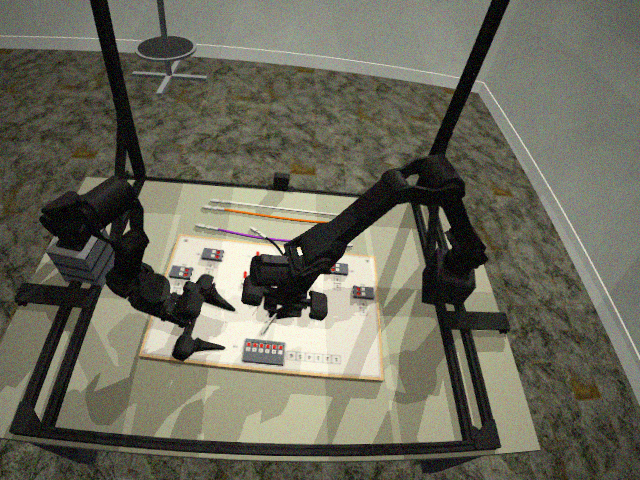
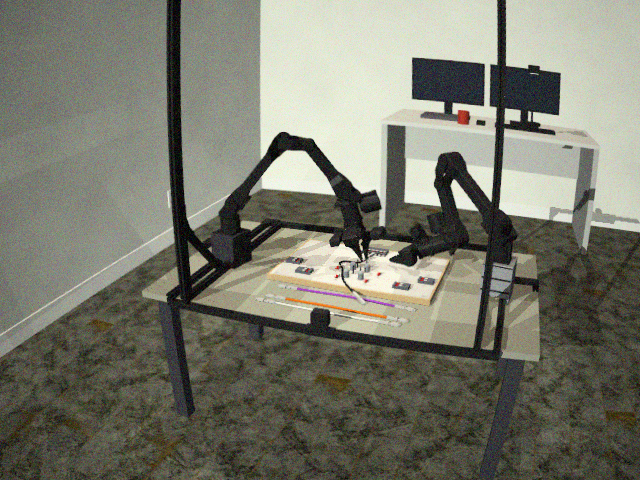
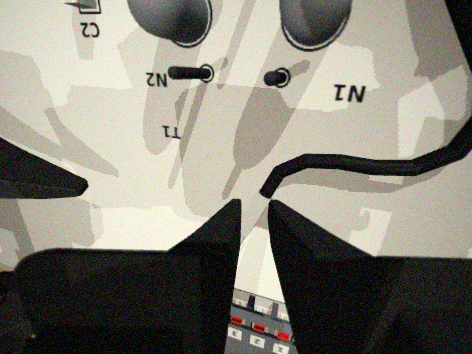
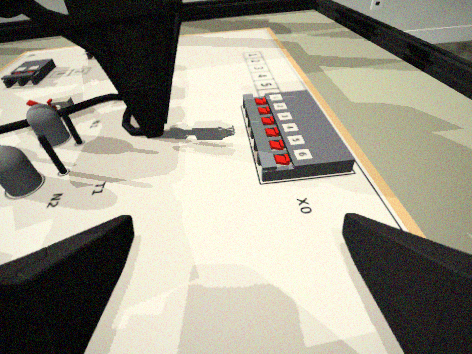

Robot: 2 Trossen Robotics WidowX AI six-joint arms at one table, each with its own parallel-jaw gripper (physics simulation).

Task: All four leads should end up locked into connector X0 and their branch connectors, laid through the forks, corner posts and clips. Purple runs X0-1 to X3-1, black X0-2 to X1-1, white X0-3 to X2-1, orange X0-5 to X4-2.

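Places are measured from the left arm's base along level axes (x ahead, y left, z up), in metres.
Pixels of known places: left gripper, between the fingertips: [image 1: 273,316] [image 2: 364,260] [image 3: 254,208] [image 4: 157,133]; right gripper, between the fingertips: [image 1: 230,328] [image 2: 394,256] [image 4: 239,224]; left arm's base, origin of its link: [image 1: 456,267] [image 2: 230,231]; right arm's base, origin of its link: [image 1: 75,238] [image 2: 500,259].
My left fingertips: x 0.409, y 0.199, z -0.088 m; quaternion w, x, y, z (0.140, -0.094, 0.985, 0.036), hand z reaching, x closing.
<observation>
For each thing: its top centre in the pictures, then the offset to it from my left fingertips. "pt": a spot on its surface instead.
- black lead, a spot on its surface: [image 3: 350,161] pt dz +0.001, dx -0.030, dy -0.034 m
- connector X0, a spot on its surface: [image 4: 300,130] [image 1: 258,352] pt dz +0.005, dx +0.008, dy +0.095 m
- orange lead, a spot on its surface: [image 2: 336,307] [image 1: 276,216] pt dz -0.018, dx +0.075, dy -0.321 m
- white lead, a spot on its surface: [image 2: 361,318] pt dz -0.018, dx +0.169, dy -0.346 m
My left gripper [image 1: 273,313] [image 2: 364,258] [image 3: 254,208] is shut on the black lead [image 3: 350,161] [image 4: 100,100] near its plug. The plug points toward connector X0 [image 1: 263,352] [image 3: 257,335] [image 4: 300,130], apart from it. The black lead bends past the posts, and its far end lies beyond the board's back edge, near the purple lead [image 1: 237,233] [image 2: 336,296]. The orange lead [image 1: 268,215] [image 2: 336,307] and white lead [image 1: 279,206] [image 2: 361,317] lie straight behind it. My right gripper [image 1: 229,328] [image 4: 239,224] is open and empty, low over the board beside X0.
Branch connectors [image 1: 212,254] [image 1: 181,271] [image 1: 363,292] sit near both sides of the board. Thick grey posts [image 3: 312,20] and thin pegs [image 3: 189,73] stand mid-board. My right gripper is close beside my left. A black frame [image 1: 248,446] borders the table.
</observation>
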